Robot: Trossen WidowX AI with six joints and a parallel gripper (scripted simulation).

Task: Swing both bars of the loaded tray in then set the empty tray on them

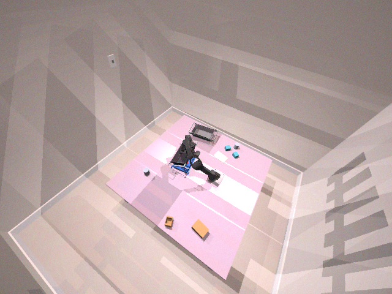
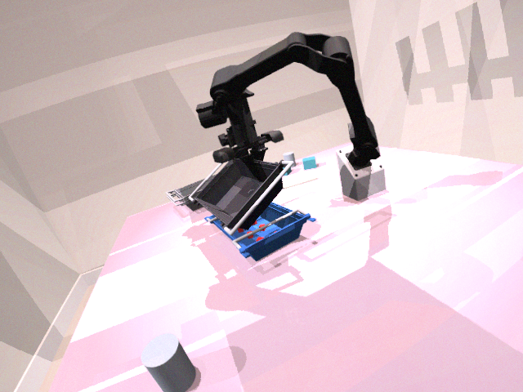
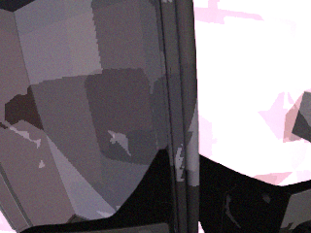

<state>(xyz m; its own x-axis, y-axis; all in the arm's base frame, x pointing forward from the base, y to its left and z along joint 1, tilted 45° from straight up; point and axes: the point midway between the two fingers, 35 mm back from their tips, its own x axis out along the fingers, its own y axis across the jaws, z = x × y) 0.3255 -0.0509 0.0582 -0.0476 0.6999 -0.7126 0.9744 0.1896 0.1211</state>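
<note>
Right now the black tray is 80 mm ahead of my gripper tip and 20 mm to the left of it. The rest, counted from my gripper tip: flat card (310 mm to the right, 230 mm behind, 160 mm below).
</note>
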